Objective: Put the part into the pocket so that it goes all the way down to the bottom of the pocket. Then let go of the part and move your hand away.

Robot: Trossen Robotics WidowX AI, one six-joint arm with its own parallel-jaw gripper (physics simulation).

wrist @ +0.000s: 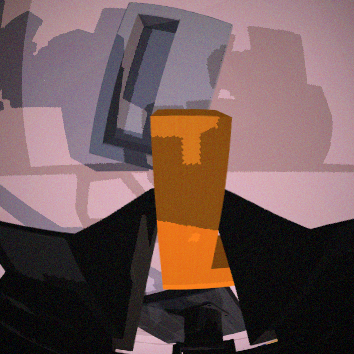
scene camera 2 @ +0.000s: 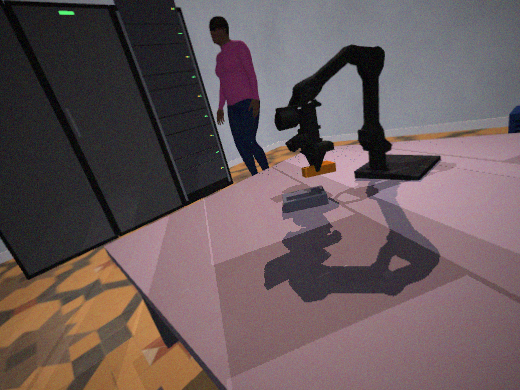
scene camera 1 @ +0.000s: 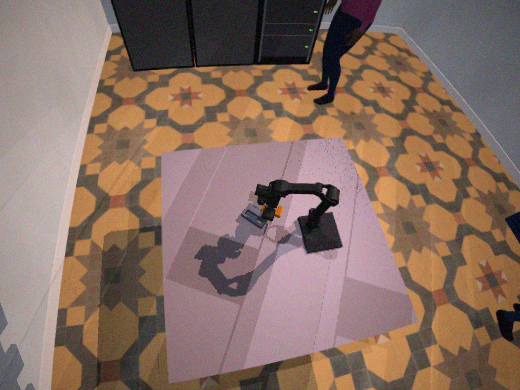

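Pixels of known places: gripper, fingertip midpoint: [wrist: 186, 195] [scene camera 2: 315, 170] [scene camera 1: 269, 210]; arm's base, origin of the base link: [wrist: 203, 313] [scene camera 2: 377, 166] [scene camera 1: 312, 223].
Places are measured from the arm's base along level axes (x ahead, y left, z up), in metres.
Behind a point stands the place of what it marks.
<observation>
The orange part [scene camera 1: 278, 212] @[z 0.081, x 0.187, y -0.102 m] [scene camera 2: 319, 169] [wrist: 190, 175] @[z 0.088, x 0.240, y -0.144 m] is a rectangular bar, held roughly level above the table. My gripper [scene camera 1: 270, 214] @[z 0.069, x 0.226, y -0.132 m] [scene camera 2: 318, 166] @[z 0.069, x 0.226, y -0.132 m] [wrist: 186, 195] @[z 0.069, x 0.226, y -0.132 m] is shut on it near its middle. The blue-grey block [scene camera 2: 305, 204] @[z -0.008, x 0.330, y -0.135 m] [wrist: 195, 60] @[z 0.012, x 0.286, y -0.193 m] lies on the table, below the part and off to one side. Its long pocket [wrist: 157, 60] @[z -0.019, x 0.314, y -0.174 m] opens upward. In the wrist view the block is up and left of the part, its long side turned somewhat from the part's. The part hides the block's lower right corner there. The part is outside the pocket and apart from the block.
The arm's black base plate [scene camera 1: 320, 233] @[z -0.004, x -0.022, y 0.069 m] [scene camera 2: 400, 166] @[z -0.005, x 0.003, y 0.077 m] stands on the pink table top [scene camera 1: 200, 340] @[z -0.024, x 0.769, y 0.357 m] [scene camera 2: 300, 350] @[z -0.024, x 0.776, y 0.085 m]. The arm's shadow falls across table and block. Dark cabinets [scene camera 1: 225, 35] [scene camera 2: 70, 125] and a person in a pink top [scene camera 2: 237, 75] stand beyond the table.
</observation>
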